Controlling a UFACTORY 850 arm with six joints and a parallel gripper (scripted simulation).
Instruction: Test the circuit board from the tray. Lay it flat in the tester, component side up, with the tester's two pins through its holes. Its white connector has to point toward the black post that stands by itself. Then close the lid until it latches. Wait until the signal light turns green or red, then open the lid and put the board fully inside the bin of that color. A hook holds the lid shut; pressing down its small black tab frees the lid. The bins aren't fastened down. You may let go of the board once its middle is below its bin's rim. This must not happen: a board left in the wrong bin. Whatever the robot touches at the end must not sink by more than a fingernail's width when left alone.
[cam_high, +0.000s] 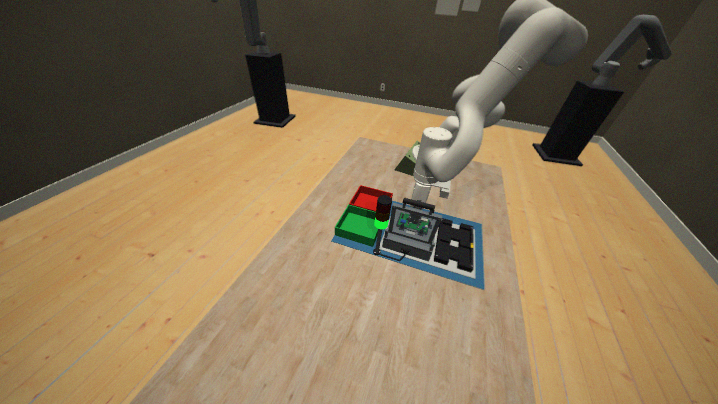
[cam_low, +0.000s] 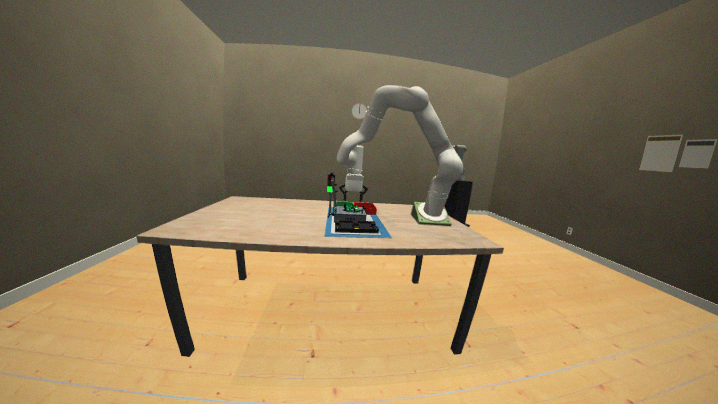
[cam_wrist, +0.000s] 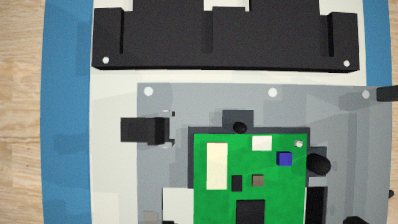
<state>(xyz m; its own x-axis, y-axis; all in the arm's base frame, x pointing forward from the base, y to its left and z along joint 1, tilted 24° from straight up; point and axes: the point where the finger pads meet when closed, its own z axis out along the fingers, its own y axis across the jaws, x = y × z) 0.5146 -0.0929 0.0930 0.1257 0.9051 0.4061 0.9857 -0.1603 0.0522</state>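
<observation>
Now: hand 5 cm above the green circuit board. From my hand the other things lie so: small black part 7 cm to the left, 5 cm behind, 4 cm below; then green bin 20 cm to the right, 11 cm below, 2 cm ahead; then tester lid 12 cm ahead, 6 cm above, 1 cm to the right.
</observation>
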